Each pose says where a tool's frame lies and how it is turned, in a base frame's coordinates. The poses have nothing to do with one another.
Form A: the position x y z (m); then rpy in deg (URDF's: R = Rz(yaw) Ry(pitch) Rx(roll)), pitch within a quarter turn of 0, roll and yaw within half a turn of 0.
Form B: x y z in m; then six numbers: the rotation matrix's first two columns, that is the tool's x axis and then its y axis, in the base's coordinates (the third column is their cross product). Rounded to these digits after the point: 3 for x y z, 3 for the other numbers.
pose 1, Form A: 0.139 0.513 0.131 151.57 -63.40 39.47
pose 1, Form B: 0.139 0.513 0.131 0.346 0.285 0.894 0.230 -0.949 0.213
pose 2, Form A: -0.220 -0.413 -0.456 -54.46 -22.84 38.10
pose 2, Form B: -0.220 -0.413 -0.456 0.725 0.569 0.388 -0.110 0.652 -0.750
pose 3, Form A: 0.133 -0.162 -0.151 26.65 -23.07 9.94
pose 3, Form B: 0.133 -0.162 -0.151 0.906 0.159 0.392 -0.327 0.850 0.413
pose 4, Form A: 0.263 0.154 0.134 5.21 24.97 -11.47
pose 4, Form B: 0.263 0.154 0.134 0.888 -0.180 -0.422 0.236 0.968 0.082
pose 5, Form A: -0.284 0.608 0.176 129.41 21.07 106.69
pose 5, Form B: -0.284 0.608 0.176 -0.268 0.894 -0.360 0.528 0.448 0.721
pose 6, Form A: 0.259 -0.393 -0.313 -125.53 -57.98 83.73
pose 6, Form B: 0.259 -0.393 -0.313 0.058 0.527 0.848 0.653 0.622 -0.431
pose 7, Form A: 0.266 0.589 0.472 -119.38 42.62 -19.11
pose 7, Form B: 0.266 0.589 0.472 0.695 -0.241 -0.677 -0.718 -0.270 -0.641
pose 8, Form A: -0.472 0.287 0.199 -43.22 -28.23 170.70
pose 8, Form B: -0.472 0.287 0.199 -0.869 0.142 0.473 -0.437 -0.667 -0.603
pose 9, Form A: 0.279 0.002 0.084 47.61 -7.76 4.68
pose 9, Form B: 0.279 0.002 0.084 0.988 0.081 0.135 -0.154 0.664 0.732
